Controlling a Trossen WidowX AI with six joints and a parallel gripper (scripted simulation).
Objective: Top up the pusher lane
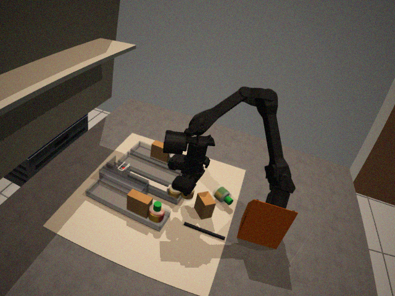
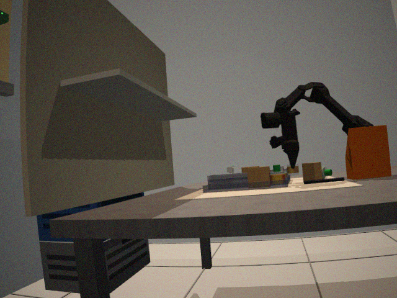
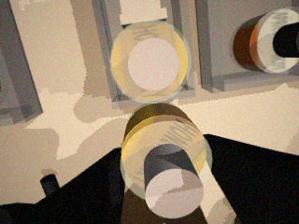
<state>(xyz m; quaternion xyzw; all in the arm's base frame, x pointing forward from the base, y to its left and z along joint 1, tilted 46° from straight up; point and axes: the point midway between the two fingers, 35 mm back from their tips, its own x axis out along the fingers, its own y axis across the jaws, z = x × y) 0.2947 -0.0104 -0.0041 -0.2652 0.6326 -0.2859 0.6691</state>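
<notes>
The sprung lane lies 200 mm ahead of my gripper tip, 40 mm below it and 10 mm to the left of it. Round my gripper tip: black bar: 100 mm to the left, 100 mm behind, 50 mm below.
</notes>
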